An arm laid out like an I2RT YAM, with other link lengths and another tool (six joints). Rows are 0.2 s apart.
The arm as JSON. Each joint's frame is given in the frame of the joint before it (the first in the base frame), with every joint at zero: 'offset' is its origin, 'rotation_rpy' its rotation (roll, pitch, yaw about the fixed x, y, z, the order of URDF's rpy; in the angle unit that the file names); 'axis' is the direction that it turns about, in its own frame. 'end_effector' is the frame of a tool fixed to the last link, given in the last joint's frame.
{
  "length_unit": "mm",
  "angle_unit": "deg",
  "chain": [
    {
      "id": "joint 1",
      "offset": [
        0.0,
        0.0,
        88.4
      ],
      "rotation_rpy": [
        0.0,
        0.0,
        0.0
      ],
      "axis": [
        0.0,
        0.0,
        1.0
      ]
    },
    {
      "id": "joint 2",
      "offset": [
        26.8,
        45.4,
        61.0
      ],
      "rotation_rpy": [
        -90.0,
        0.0,
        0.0
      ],
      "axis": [
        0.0,
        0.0,
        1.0
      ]
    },
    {
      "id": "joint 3",
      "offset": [
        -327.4,
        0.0,
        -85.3
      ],
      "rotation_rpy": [
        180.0,
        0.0,
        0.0
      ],
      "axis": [
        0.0,
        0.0,
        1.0
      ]
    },
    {
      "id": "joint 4",
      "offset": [
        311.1,
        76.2,
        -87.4
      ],
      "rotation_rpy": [
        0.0,
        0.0,
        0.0
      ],
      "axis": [
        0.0,
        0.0,
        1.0
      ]
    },
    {
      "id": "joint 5",
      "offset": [
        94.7,
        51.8,
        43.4
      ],
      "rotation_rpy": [
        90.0,
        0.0,
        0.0
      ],
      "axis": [
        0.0,
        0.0,
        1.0
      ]
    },
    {
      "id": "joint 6",
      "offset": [
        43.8,
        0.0,
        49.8
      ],
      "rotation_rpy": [
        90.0,
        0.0,
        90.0
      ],
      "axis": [
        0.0,
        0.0,
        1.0
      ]
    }
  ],
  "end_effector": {
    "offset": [
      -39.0,
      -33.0,
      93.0
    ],
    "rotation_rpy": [
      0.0,
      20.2,
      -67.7
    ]
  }
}
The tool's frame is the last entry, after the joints.
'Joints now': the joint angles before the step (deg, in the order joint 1, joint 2, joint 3, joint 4, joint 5, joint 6). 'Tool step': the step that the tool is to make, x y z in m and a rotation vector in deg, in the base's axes. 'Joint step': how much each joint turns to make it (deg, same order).
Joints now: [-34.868, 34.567, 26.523, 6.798, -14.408, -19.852]
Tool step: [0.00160, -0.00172, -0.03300, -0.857, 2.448, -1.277]
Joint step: [0.597, -0.346, -4.273, 1.914, 1.954, -2.076]
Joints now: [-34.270, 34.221, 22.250, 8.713, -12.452, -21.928]
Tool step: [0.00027, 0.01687, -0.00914, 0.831, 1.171, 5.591]
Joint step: [0.807, -0.389, -0.716, -1.187, -4.775, -0.308]
